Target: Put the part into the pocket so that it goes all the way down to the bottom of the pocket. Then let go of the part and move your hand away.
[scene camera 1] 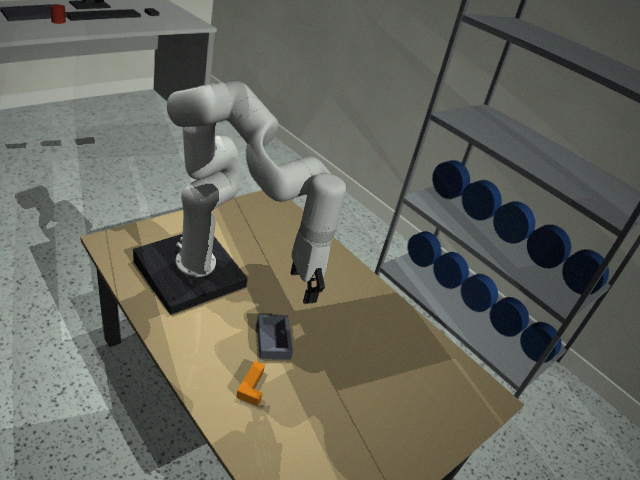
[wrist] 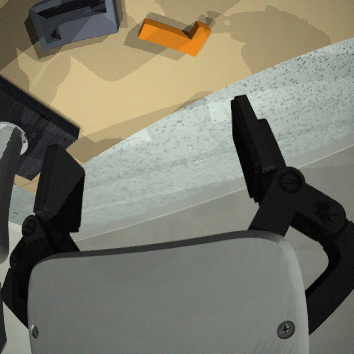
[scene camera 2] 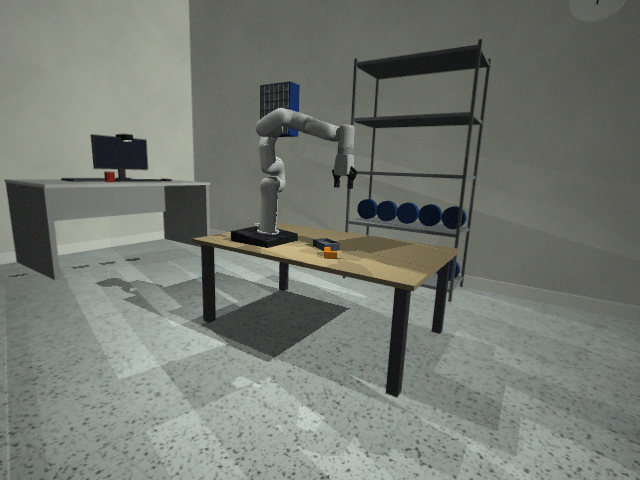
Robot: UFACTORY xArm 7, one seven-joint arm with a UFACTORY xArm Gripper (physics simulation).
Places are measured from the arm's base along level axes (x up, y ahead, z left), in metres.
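Pixels of known places: gripper, fingertip midpoint: [scene camera 1: 303, 288] [wrist: 144, 135] [scene camera 2: 343, 188]; arm's base, origin of the base link: [scene camera 1: 195, 262] [wrist: 6, 138] [scene camera 2: 268, 232].
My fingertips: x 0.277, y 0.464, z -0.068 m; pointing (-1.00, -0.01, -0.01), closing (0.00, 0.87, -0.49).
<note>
Ahead of a thing's pixels: the offset from my fingertips to its top centre. Level surfaces: height alone.
The orange L-shaped part {dy -0.019, dx -0.294, dz -0.087 m} [scene camera 1: 253, 376] [scene camera 2: 330, 254] [wrist: 167, 38] lies flat on the table, apart from the grey block with the pocket {dy -0.103, dx -0.287, dz +0.066 m} [scene camera 1: 275, 355] [scene camera 2: 325, 245] [wrist: 80, 40]. The block sits between the part and the robot's base side of the table. Its pocket faces up, with the part outside it; shadow darkens some of the pocket floor. My gripper [scene camera 1: 302, 286] [scene camera 2: 343, 184] [wrist: 144, 135] is open and empty, high above the table. In the wrist view, part and block show beyond the fingers, near the top edge.
The arm stands on a black base plate [scene camera 1: 160, 279] [scene camera 2: 242, 237] [wrist: 45, 125] on the wooden table {dx -0.323 m} [scene camera 1: 413, 413] [scene camera 2: 382, 268]. A metal shelf rack [scene camera 1: 537, 149] [scene camera 2: 423, 60] with blue discs stands beyond the table. A desk [scene camera 1: 124, 31] [scene camera 2: 118, 198] stands farther off.
</note>
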